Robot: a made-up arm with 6 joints.
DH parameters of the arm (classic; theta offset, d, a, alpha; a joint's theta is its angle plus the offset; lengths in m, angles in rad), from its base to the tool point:
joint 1: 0 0.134 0 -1.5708
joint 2: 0.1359 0 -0.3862 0
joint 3: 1.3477 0 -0.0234 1.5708
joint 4: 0 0.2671 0 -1.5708
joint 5: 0 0 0.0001 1.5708
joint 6: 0 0.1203 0 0
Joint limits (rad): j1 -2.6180..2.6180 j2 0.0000..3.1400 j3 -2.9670..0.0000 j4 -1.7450..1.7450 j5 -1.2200..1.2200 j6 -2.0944..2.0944
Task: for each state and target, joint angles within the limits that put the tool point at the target. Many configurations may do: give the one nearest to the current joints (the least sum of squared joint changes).
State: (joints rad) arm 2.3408 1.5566 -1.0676 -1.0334 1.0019 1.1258
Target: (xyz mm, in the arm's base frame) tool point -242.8 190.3 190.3
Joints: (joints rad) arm 2.6180 1.7649 -0.7657 -0.5547 0.7539 1.1258
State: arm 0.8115 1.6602 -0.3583 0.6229 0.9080 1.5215
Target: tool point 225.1 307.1 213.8
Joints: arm 0.8039 1.8249 -0.9579 0.7164 0.7012 1.5215
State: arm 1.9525 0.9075 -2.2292 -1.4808 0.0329 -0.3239
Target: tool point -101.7 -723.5 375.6
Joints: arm 1.4418 0.0740 -2.6377 -1.4733 -0.0660 -0.3239
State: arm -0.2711 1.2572 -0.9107 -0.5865 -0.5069 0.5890
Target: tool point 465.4 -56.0 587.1
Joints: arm -0.1857 1.6910 -1.6119 -0.5269 -0.5366 0.5890
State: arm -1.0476 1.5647 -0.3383 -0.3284 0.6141 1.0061
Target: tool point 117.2 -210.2 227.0
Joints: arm -0.9779 1.4659 -0.5676 -0.3256 0.5537 1.0061
